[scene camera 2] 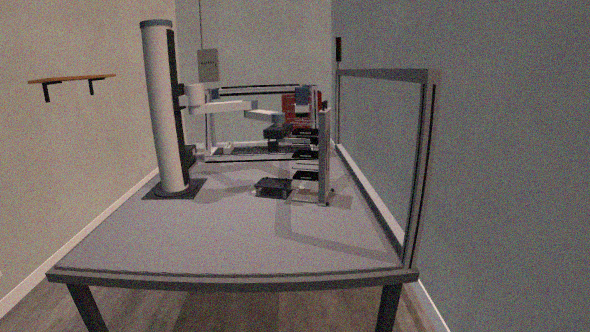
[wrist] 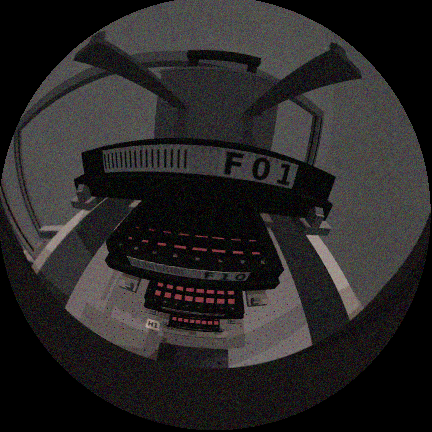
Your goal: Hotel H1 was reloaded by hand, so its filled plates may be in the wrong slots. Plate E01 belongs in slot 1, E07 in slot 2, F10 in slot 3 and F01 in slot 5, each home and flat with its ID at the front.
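Places are measured from the arm's base along level axes (x back, y right, z up), in millimetres.
Pixels of known places: gripper, fingertip midpoint: (scene camera 2: 312, 138); arm's base, origin of the base link: (scene camera 2: 176, 190).
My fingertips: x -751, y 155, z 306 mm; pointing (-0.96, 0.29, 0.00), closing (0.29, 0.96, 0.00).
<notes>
Ahead of a thing's pixels: the offset from my fingertips to its top centre. Level surfaces: height alone.
My gripper (scene camera 2: 301, 141) (wrist: 203, 181) is shut on the dark plate F10 @(dx +23, dy -7, dz -3 mm) (wrist: 192, 250); its two long fingers lie along the plate's sides, its ID faces the wrist camera and it looks level. They reach into hotel H1 (scene camera 2: 324, 160) (wrist: 215, 102), below plate F01 @(dx +23, dy -5, dz +38 mm) (scene camera 2: 305, 132) (wrist: 200, 162). F01 rests on side supports with its ID at the front. Two lower dark plates @(dx +23, dy -5, dz -68 mm) (scene camera 2: 305, 155) (wrist: 195, 298), @(dx +23, dy -5, dz -175 mm) (scene camera 2: 305, 175) (wrist: 195, 321) sit in the hotel beneath F10; their IDs are not readable. Whether F10 touches a shelf cannot be told.
A low dark stand (scene camera 2: 273, 184) is on the table @(dz -291 mm) (scene camera 2: 200, 240) beside the hotel's foot. The arm's white column (scene camera 2: 162, 110) rises at the left. A framed clear panel (scene camera 2: 382, 125) stands to the right. A metal frame (scene camera 2: 260, 160) and a red rack are behind.
</notes>
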